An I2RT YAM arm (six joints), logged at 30 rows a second.
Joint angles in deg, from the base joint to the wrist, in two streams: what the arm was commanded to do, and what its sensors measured. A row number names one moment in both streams.
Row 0, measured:
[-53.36 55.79 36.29 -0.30 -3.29 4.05]
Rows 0 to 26, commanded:
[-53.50 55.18 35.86 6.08 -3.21 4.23]
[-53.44 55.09 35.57 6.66 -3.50 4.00]
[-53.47 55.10 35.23 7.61 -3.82 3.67]
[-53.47 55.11 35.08 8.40 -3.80 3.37]
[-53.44 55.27 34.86 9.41 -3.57 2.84]
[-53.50 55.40 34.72 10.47 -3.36 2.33]
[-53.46 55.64 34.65 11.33 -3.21 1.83]
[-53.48 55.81 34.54 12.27 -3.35 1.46]
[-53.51 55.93 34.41 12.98 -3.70 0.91]
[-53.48 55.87 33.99 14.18 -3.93 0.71]
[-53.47 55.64 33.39 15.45 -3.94 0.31]
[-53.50 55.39 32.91 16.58 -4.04 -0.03]
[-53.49 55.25 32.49 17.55 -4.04 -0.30]
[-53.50 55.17 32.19 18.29 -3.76 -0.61]
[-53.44 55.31 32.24 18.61 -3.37 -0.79]
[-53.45 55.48 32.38 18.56 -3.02 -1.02]
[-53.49 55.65 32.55 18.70 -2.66 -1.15]
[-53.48 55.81 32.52 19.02 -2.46 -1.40]
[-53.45 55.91 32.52 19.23 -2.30 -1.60]
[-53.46 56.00 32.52 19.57 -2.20 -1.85]
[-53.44 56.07 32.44 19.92 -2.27 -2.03]
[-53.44 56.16 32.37 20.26 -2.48 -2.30]
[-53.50 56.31 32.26 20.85 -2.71 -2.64]
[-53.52 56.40 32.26 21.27 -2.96 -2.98]
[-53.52 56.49 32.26 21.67 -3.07 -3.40]
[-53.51 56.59 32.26 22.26 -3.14 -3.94]
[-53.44 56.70 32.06 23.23 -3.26 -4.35]
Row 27, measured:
[-53.36 56.60 32.34 14.46 -4.80 -2.02]
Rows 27 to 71, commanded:
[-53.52 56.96 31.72 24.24 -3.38 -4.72]
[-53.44 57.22 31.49 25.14 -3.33 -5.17]
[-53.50 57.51 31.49 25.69 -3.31 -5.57]
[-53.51 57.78 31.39 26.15 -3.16 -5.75]
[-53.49 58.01 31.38 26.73 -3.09 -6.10]
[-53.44 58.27 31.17 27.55 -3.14 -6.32]
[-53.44 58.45 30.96 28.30 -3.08 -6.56]
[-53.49 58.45 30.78 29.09 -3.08 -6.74]
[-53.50 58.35 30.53 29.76 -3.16 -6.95]
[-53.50 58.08 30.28 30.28 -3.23 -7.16]
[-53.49 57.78 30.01 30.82 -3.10 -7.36]
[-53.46 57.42 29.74 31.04 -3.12 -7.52]
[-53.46 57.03 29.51 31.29 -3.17 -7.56]
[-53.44 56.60 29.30 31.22 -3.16 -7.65]
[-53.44 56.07 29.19 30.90 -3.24 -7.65]
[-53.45 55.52 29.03 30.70 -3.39 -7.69]
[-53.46 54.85 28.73 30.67 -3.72 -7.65]
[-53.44 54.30 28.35 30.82 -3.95 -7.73]
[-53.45 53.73 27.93 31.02 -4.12 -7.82]
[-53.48 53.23 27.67 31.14 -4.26 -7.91]
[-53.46 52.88 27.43 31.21 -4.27 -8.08]
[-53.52 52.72 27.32 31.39 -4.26 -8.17]
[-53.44 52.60 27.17 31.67 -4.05 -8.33]
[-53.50 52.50 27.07 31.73 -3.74 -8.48]
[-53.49 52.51 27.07 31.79 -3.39 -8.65]
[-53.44 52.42 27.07 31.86 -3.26 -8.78]
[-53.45 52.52 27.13 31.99 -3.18 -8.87]
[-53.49 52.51 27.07 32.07 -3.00 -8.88]
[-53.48 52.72 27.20 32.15 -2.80 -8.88]
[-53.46 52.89 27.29 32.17 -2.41 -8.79]
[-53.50 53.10 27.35 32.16 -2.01 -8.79]
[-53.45 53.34 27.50 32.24 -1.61 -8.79]
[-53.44 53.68 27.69 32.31 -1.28 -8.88]
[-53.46 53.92 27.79 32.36 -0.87 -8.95]
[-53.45 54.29 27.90 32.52 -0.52 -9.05]
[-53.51 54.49 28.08 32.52 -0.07 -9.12]
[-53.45 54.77 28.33 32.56 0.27 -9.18]
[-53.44 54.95 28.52 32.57 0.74 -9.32]
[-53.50 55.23 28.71 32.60 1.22 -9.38]
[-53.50 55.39 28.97 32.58 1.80 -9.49]
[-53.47 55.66 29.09 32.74 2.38 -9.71]
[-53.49 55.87 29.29 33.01 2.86 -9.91]
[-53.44 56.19 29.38 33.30 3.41 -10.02]
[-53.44 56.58 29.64 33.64 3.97 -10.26]
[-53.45 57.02 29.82 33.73 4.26 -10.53]
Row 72, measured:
[-53.47 56.36 28.69 28.71 1.91 -8.97]
